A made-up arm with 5 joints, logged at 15 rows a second.
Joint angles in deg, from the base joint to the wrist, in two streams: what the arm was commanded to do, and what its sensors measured. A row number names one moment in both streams.
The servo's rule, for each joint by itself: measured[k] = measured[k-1] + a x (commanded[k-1-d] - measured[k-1]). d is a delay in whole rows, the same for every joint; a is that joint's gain. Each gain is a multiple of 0.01, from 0.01 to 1. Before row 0 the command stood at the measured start. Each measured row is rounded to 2 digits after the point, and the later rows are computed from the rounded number. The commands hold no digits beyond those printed.
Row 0, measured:
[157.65 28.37 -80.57 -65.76 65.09]
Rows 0 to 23, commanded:
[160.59 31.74 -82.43 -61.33 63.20]
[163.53 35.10 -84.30 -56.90 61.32]
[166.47 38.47 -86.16 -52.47 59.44]
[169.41 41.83 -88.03 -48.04 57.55]
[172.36 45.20 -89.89 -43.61 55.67]
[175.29 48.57 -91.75 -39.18 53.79]
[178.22 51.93 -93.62 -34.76 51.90]
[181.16 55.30 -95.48 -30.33 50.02]
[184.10 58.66 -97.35 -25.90 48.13]
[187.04 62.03 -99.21 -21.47 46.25]
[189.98 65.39 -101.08 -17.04 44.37]
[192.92 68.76 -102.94 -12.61 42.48]
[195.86 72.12 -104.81 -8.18 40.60]
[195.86 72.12 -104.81 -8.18 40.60]
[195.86 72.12 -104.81 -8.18 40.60]
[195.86 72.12 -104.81 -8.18 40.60]
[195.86 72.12 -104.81 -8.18 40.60]
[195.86 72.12 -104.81 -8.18 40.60]
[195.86 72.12 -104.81 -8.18 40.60]
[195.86 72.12 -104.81 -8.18 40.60]
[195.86 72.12 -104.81 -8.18 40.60]
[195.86 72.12 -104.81 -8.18 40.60]
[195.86 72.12 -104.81 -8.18 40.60]
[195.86 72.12 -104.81 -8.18 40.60]
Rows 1 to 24, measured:
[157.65 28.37 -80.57 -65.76 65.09]
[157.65 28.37 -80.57 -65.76 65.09]
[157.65 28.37 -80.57 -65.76 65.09]
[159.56 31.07 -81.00 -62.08 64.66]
[162.14 34.29 -81.76 -57.78 63.89]
[164.95 37.63 -82.77 -53.37 62.87]
[167.85 40.99 -83.98 -48.95 61.65]
[170.78 44.36 -85.34 -44.52 60.27]
[173.71 47.73 -86.81 -40.09 58.78]
[176.64 51.09 -88.38 -35.67 57.20]
[179.58 54.46 -90.01 -31.24 55.55]
[182.52 57.82 -91.70 -26.81 53.84]
[185.46 61.19 -93.43 -22.38 52.09]
[188.40 64.55 -95.19 -17.95 50.31]
[191.34 67.92 -96.97 -13.52 48.51]
[194.28 71.28 -98.77 -9.09 46.69]
[195.31 71.95 -100.16 -8.33 45.29]
[195.67 72.09 -101.23 -8.21 44.21]
[195.79 72.11 -102.05 -8.19 43.38]
[195.84 72.12 -102.68 -8.18 42.74]
[195.85 72.12 -103.17 -8.18 42.25]
[195.86 72.12 -103.55 -8.18 41.87]
[195.86 72.12 -103.84 -8.18 41.58]
[195.86 72.12 -104.06 -8.18 41.35]
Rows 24 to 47, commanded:
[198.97 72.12 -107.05 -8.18 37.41]
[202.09 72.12 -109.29 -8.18 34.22]
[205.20 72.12 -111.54 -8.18 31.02]
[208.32 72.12 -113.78 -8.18 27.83]
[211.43 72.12 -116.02 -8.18 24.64]
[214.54 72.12 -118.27 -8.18 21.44]
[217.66 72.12 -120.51 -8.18 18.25]
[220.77 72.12 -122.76 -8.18 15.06]
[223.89 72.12 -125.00 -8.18 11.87]
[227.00 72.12 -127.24 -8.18 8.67]
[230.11 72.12 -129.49 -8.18 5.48]
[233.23 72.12 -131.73 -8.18 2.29]
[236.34 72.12 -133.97 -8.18 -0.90]
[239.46 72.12 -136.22 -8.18 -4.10]
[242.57 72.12 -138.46 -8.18 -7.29]
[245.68 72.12 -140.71 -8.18 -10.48]
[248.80 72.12 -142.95 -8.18 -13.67]
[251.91 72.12 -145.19 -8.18 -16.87]
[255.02 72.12 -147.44 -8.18 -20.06]
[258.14 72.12 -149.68 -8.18 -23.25]
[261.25 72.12 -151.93 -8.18 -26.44]
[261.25 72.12 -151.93 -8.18 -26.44]
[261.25 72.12 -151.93 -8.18 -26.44]
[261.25 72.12 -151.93 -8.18 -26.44]
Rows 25 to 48, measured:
[195.86 72.12 -104.23 -8.18 41.18]
[195.86 72.12 -104.36 -8.18 41.05]
[195.86 72.12 -104.46 -8.18 40.95]
[197.88 72.12 -105.06 -8.18 40.14]
[200.62 72.12 -106.03 -8.18 38.78]
[203.60 72.12 -107.30 -8.18 37.00]
[206.67 72.12 -108.79 -8.18 34.89]
[209.76 72.12 -110.45 -8.18 32.53]
[212.87 72.12 -112.25 -8.18 29.98]
[215.98 72.12 -114.15 -8.18 27.28]
[219.09 72.12 -116.13 -8.18 24.47]
[222.21 72.12 -118.17 -8.18 21.57]
[225.32 72.12 -120.26 -8.18 18.60]
[228.43 72.12 -122.38 -8.18 15.58]
[231.55 72.12 -124.53 -8.18 12.52]
[234.66 72.12 -126.70 -8.18 9.43]
[237.78 72.12 -128.89 -8.18 6.32]
[240.89 72.12 -131.09 -8.18 3.19]
[244.00 72.12 -133.30 -8.18 0.05]
[247.12 72.12 -135.52 -8.18 -3.11]
[250.23 72.12 -137.74 -8.18 -6.27]
[253.34 72.12 -139.97 -8.18 -9.44]
[256.46 72.12 -142.20 -8.18 -12.62]
[259.57 72.12 -144.44 -8.18 -15.80]

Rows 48 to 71, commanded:
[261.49 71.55 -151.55 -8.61 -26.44]
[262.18 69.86 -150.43 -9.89 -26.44]
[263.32 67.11 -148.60 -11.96 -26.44]
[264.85 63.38 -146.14 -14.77 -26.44]
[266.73 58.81 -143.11 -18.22 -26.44]
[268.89 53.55 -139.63 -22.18 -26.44]
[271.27 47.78 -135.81 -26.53 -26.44]
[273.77 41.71 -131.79 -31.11 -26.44]
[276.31 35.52 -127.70 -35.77 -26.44]
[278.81 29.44 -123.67 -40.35 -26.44]
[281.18 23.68 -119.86 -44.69 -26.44]
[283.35 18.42 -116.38 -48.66 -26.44]
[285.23 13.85 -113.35 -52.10 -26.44]
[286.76 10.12 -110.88 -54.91 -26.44]
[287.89 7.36 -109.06 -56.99 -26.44]
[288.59 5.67 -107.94 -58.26 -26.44]
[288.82 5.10 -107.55 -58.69 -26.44]
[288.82 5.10 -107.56 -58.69 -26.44]
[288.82 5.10 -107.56 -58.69 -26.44]
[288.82 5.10 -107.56 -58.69 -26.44]
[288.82 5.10 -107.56 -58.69 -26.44]
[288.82 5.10 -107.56 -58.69 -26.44]
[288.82 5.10 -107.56 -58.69 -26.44]
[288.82 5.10 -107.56 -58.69 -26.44]
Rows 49 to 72, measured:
[260.66 72.12 -146.16 -8.18 -18.25]
[261.04 72.12 -147.49 -8.18 -20.13]
[261.18 72.12 -148.51 -8.18 -21.58]
[261.38 71.66 -149.21 -8.54 -22.70]
[261.90 70.22 -149.49 -9.66 -23.56]
[262.82 67.73 -149.29 -11.57 -24.22]
[264.14 64.25 -148.57 -14.23 -24.73]
[265.82 59.90 -147.31 -17.54 -25.12]
[267.82 54.82 -145.54 -21.39 -25.42]
[270.06 49.19 -143.30 -25.66 -25.65]
[272.47 43.21 -140.65 -30.18 -25.83]
[274.97 37.06 -137.67 -34.82 -25.97]
[277.47 30.96 -134.45 -39.41 -26.08]
[279.88 25.14 -131.09 -43.79 -26.16]
[282.14 19.76 -127.71 -47.83 -26.22]
[284.15 15.03 -124.41 -51.37 -26.27]
[285.85 11.10 -121.30 -54.31 -26.31]
[287.18 8.11 -118.48 -56.53 -26.34]
[288.10 6.16 -116.06 -57.97 -26.36]
[288.57 5.31 -114.10 -58.57 -26.38]
[288.73 5.14 -112.60 -58.67 -26.39]
[288.79 5.11 -111.44 -58.69 -26.40]
[288.81 5.10 -110.55 -58.69 -26.41]
[288.82 5.10 -109.86 -58.69 -26.42]

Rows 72 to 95, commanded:
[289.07 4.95 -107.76 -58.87 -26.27]
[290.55 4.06 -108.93 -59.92 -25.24]
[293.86 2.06 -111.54 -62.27 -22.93]
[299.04 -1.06 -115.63 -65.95 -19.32]
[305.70 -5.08 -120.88 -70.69 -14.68]
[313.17 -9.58 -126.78 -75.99 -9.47]
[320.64 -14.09 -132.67 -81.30 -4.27]
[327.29 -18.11 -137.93 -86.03 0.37]
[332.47 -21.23 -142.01 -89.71 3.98]
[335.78 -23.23 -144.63 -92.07 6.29]
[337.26 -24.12 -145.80 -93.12 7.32]
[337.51 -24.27 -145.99 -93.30 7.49]
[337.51 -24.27 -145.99 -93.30 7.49]
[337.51 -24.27 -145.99 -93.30 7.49]
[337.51 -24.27 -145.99 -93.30 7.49]
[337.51 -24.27 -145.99 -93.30 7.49]
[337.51 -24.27 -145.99 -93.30 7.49]
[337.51 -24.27 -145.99 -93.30 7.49]
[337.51 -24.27 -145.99 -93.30 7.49]
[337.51 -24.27 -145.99 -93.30 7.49]
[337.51 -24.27 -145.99 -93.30 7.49]
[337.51 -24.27 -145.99 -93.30 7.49]
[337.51 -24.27 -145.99 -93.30 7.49]
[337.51 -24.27 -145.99 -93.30 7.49]
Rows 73 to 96, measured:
[288.82 5.10 -109.33 -58.69 -26.42]
[288.82 5.10 -108.92 -58.69 -26.42]
[288.82 5.10 -108.61 -58.69 -26.42]
[288.98 4.98 -108.41 -58.84 -26.39]
[290.00 4.24 -108.53 -59.74 -26.13]
[292.51 2.50 -109.22 -61.84 -25.39]
[296.75 -0.35 -110.69 -65.25 -23.99]
[302.57 -4.13 -113.03 -69.77 -21.85]
[309.46 -8.49 -116.19 -74.93 -19.00]
[316.73 -12.97 -119.98 -80.22 -15.61]
[323.59 -17.08 -124.11 -85.04 -11.93]
[329.36 -20.40 -128.23 -88.92 -8.27]
[333.53 -22.66 -132.00 -91.53 -4.92]
[335.95 -23.83 -135.17 -92.85 -2.10]
[336.96 -24.18 -137.66 -93.22 0.11]
[337.32 -24.25 -139.58 -93.29 1.81]
[337.44 -24.27 -141.05 -93.30 3.12]
[337.49 -24.27 -142.19 -93.30 4.13]
[337.50 -24.27 -143.06 -93.30 4.90]
[337.51 -24.27 -143.73 -93.30 5.50]
[337.51 -24.27 -144.25 -93.30 5.96]
[337.51 -24.27 -144.65 -93.30 6.31]
[337.51 -24.27 -144.96 -93.30 6.58]
[337.51 -24.27 -145.20 -93.30 6.79]

